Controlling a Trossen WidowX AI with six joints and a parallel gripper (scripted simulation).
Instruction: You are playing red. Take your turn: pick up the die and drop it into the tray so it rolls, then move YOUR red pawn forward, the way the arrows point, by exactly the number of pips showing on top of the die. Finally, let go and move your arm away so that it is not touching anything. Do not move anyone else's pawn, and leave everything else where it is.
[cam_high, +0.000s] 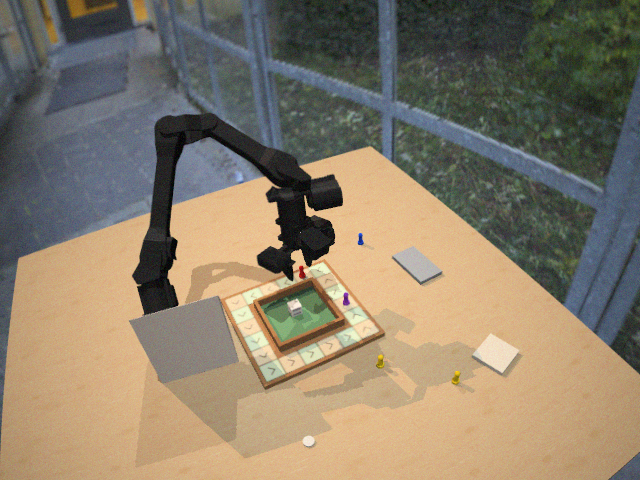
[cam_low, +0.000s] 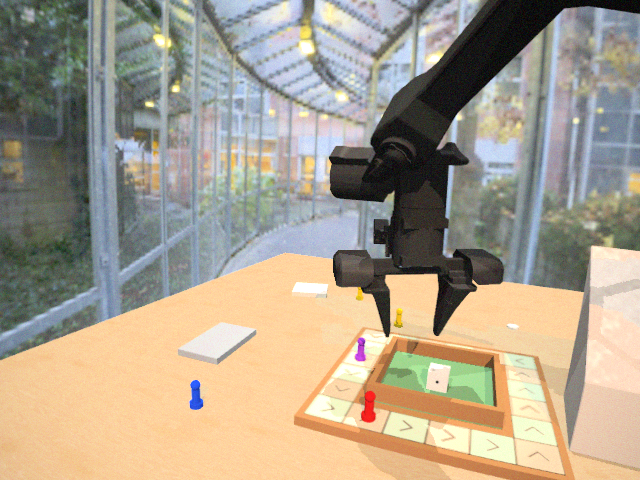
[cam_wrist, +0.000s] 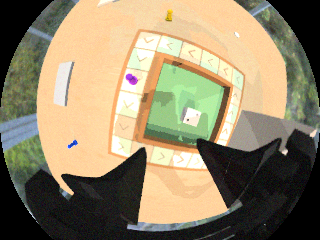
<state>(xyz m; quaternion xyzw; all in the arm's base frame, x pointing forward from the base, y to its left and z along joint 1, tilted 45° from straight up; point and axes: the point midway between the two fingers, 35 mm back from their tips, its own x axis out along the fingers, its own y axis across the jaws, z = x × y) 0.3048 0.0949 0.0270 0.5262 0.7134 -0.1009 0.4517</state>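
The red pawn lies 7 cm to the left of my gripper tip, 6 cm below it and 2 cm ahead of it. From my gripper tip the other things lie so: green tray 8 cm below, 5 cm to the right, 3 cm behind; then white die 7 cm below, 4 cm to the right, 3 cm behind; then purple pawn 9 cm ahead, 6 cm to the right, 6 cm below.
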